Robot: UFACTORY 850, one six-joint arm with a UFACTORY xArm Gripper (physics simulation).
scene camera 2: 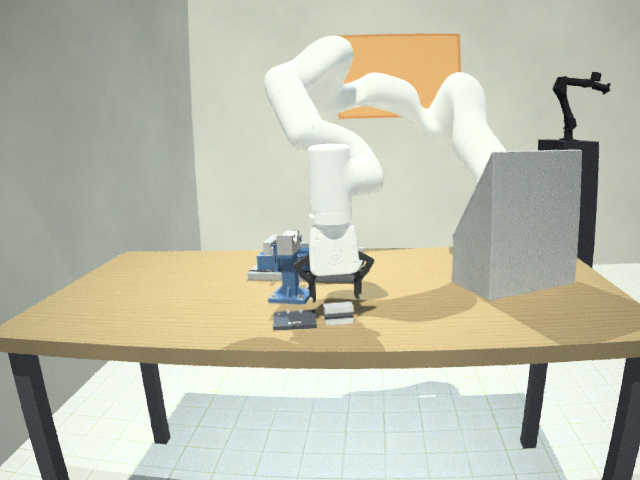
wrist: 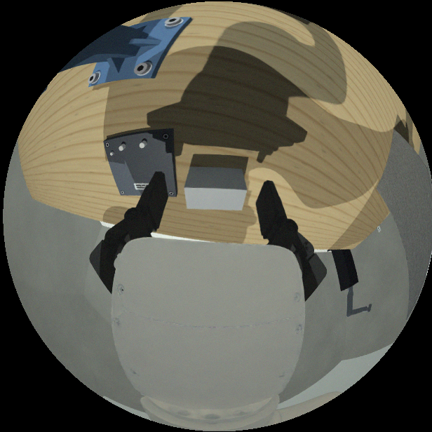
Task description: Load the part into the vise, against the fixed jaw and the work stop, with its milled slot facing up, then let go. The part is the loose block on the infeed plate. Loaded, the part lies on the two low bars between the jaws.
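The part [scene camera 2: 338, 313] [wrist: 216, 196], a light grey block, lies on the table just right of the dark infeed plate [scene camera 2: 294, 324] [wrist: 130, 170], off it. In the scene view a dark band, apparently the slot, runs along its side towards the camera; the wrist view shows no slot. My gripper [scene camera 2: 336, 298] [wrist: 213, 186] is wide open and empty above the part, with its fingertips to the left and right of the part in the wrist view. The vise [scene camera 2: 262, 275] stands farther back on the left, partly hidden; its bars and work stop cannot be made out.
A blue pedestal [scene camera 2: 290, 279] [wrist: 162, 50] with a grey block on top stands between the vise and the infeed plate, close to the gripper's left finger in the scene view. A large grey box [scene camera 2: 532, 222] stands on the right of the wooden table [scene camera 2: 170, 310].
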